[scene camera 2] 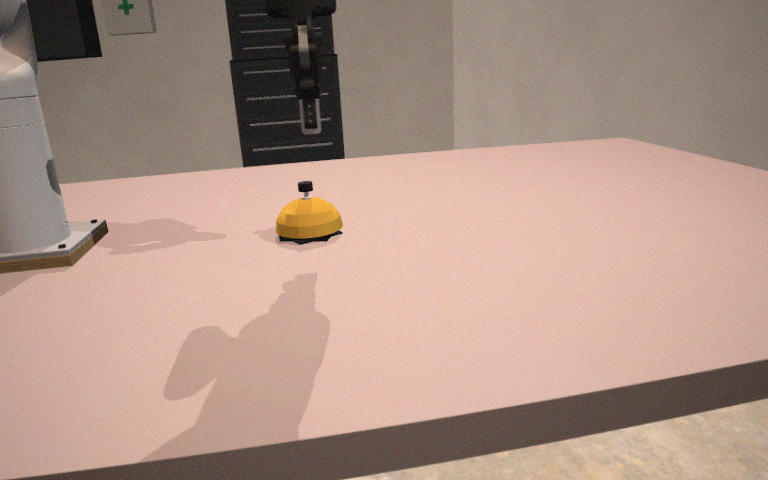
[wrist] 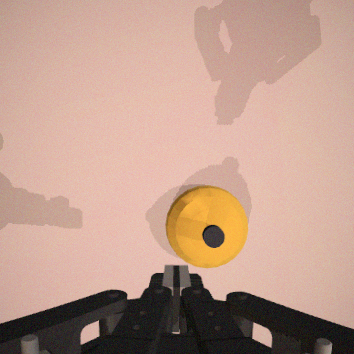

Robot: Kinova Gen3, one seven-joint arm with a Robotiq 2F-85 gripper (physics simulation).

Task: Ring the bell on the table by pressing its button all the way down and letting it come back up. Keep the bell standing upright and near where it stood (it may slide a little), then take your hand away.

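Pixels of known places: gripper, between the fingertips: (scene camera 2: 311, 133) (wrist: 175, 280); arm's base, origin of its link: (scene camera 2: 30, 240).
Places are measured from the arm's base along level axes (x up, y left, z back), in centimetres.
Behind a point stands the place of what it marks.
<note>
A yellow dome bell (scene camera 2: 309, 219) @[x 0.9, y -4.0, z -34.9 cm] (wrist: 192, 215) @[x 2.1, y -2.2, z -33.3 cm] stands upright on the pink table (scene camera 2: 509, 254) @[x -2.0, y -13.6, z -56.2 cm] (wrist: 100, 125) @[x -2.0, y -12.2, z -24.4 cm]. Its black button (scene camera 2: 305, 186) @[x 4.4, y -1.4, z -34.7 cm] (wrist: 213, 236) @[x 4.6, y -0.6, z -34.7 cm] is up on a short stem, with a gap above the dome. My gripper (scene camera 2: 310, 131) @[x 10.9, y -3.6, z -36.1 cm] (wrist: 175, 280) @[x 10.9, y -3.6, z -36.1 cm] is shut with nothing between its fingers. It points down and hangs above the bell, apart from the button. In the wrist view the button is to the right of the fingertips and a little higher in the picture.
The robot's white base (scene camera 2: 31, 181) @[x 7.9, y -2.8, z -3.6 cm] stands on a mounting plate (scene camera 2: 84, 230) @[x 0.0, y 2.8, z -5.5 cm] at the left of the table. A dark drawer cabinet (scene camera 2: 288, 144) stands behind the table. The table's front edge (scene camera 2: 453, 427) @[x -2.8, y -38.5, z -43.9 cm] runs across the bottom. Arm shadows (scene camera 2: 266, 350) @[x -2.0, y -28.5, z -31.8 cm] (wrist: 260, 40) @[x -2.0, y 5.2, z -13.9 cm] fall on the table.
</note>
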